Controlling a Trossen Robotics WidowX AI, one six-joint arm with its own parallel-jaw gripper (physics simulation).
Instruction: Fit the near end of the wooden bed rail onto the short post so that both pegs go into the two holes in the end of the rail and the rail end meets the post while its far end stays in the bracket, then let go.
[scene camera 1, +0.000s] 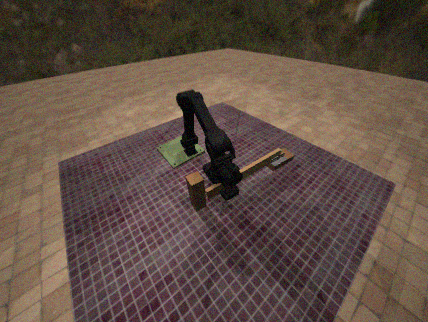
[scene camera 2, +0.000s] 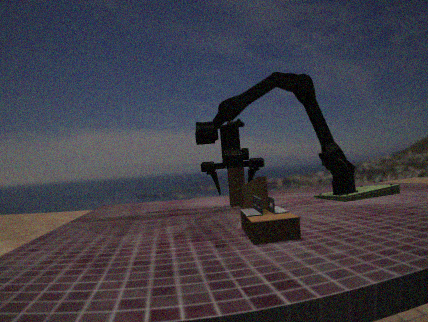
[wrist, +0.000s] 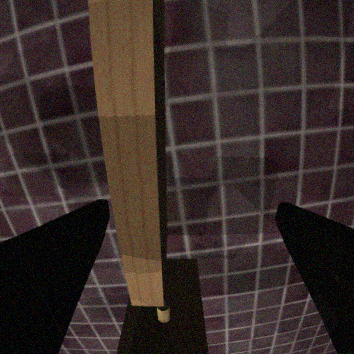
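Note:
The wooden bed rail has its far end in the bracket. The short post stands upright by the rail's near end. In the wrist view a pale peg shows between post and rail end, slightly right of the rail's centre line; the other peg and the rail's holes are hidden. My gripper is open and points down over the near part of the rail. In the wrist view the rail lies between the fingers, much closer to the left fingertip.
The arm's green base plate lies behind the rail and post in scene camera 1. Everything stands on a purple tiled mat, with paler paving around it.

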